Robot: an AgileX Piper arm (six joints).
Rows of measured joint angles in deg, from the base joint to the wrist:
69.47 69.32 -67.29 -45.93 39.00 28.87
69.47 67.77 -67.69 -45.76 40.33 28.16
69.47 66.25 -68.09 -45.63 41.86 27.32
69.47 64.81 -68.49 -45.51 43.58 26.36
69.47 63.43 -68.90 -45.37 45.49 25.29
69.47 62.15 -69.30 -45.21 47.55 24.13
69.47 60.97 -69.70 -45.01 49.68 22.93
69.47 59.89 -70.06 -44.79 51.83 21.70
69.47 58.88 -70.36 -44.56 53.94 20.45
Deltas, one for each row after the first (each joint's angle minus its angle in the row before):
0.00 -1.55 -0.40 0.17 1.33 -0.71
0.00 -1.52 -0.40 0.13 1.53 -0.84
0.00 -1.44 -0.40 0.12 1.72 -0.96
0.00 -1.38 -0.41 0.14 1.91 -1.07
0.00 -1.28 -0.40 0.16 2.06 -1.16
0.00 -1.18 -0.40 0.20 2.13 -1.20
0.00 -1.08 -0.36 0.22 2.15 -1.23
0.00 -1.01 -0.30 0.23 2.11 -1.25

